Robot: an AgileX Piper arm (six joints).
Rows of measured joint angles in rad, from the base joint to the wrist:
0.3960, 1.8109, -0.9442, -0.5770, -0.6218, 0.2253
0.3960, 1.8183, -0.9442, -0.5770, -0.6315, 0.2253
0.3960, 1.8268, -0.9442, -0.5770, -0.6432, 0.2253
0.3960, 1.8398, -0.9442, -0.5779, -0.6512, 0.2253
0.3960, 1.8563, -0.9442, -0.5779, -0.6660, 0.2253
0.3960, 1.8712, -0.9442, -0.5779, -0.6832, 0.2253
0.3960, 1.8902, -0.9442, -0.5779, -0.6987, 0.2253
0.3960, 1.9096, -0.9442, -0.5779, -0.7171, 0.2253
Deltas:
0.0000, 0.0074, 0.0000, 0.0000, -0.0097, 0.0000
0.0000, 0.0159, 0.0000, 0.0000, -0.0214, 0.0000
0.0000, 0.0289, 0.0000, -0.0009, -0.0294, 0.0000
0.0000, 0.0454, 0.0000, -0.0009, -0.0442, 0.0000
0.0000, 0.0603, 0.0000, -0.0009, -0.0614, 0.0000
0.0000, 0.0793, 0.0000, -0.0009, -0.0769, 0.0000
0.0000, 0.0987, 0.0000, -0.0009, -0.0953, 0.0000

